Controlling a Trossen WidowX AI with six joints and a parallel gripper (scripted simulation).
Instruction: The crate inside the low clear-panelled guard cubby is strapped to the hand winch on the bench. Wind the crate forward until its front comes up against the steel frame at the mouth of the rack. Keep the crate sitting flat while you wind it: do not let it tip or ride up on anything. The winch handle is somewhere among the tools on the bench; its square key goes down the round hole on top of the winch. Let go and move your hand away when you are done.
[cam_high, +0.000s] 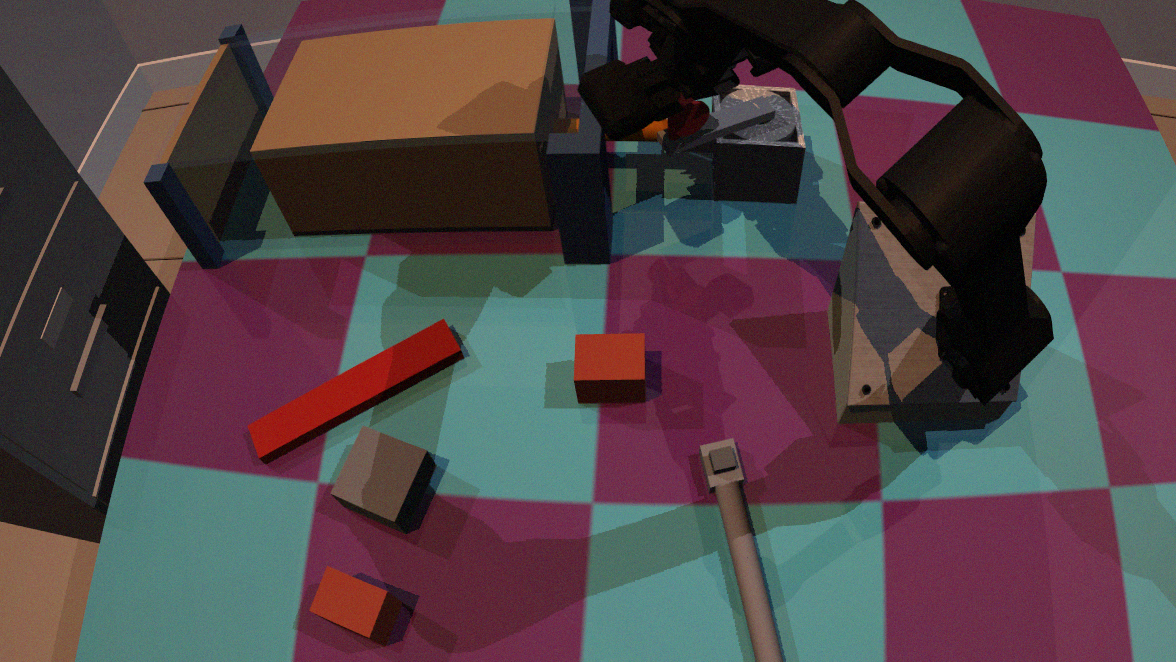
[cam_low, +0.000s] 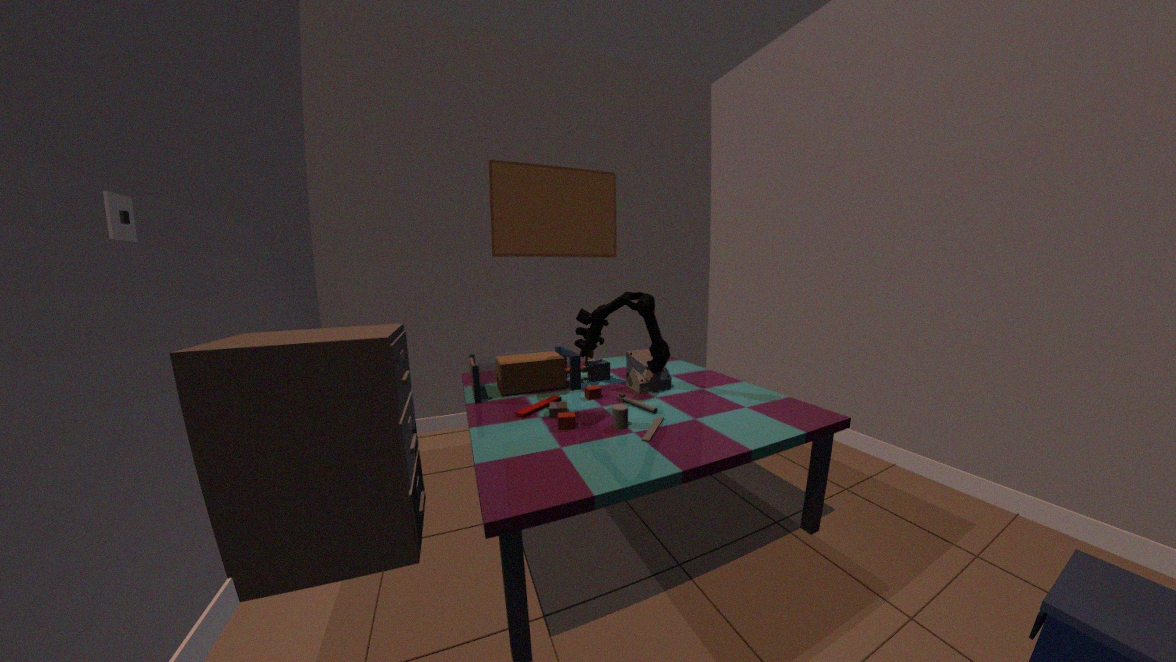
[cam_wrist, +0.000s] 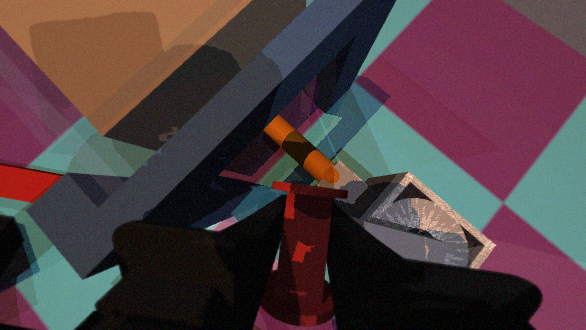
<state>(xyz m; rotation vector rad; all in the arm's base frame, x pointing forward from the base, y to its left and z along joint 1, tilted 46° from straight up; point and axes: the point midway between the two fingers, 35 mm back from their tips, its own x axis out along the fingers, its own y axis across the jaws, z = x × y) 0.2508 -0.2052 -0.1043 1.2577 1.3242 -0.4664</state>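
The grey crank handle lies 4 cm behind my gripper tip and 3 cm below it. The rest, counted from my gripper tip: blue steel frame: 6 cm ahead, 4 cm to the right, 3 cm below; then red knob: 1 cm to the left, 1 cm behind; then grey winch: 11 cm behind, 10 cm below, 4 cm to the right.
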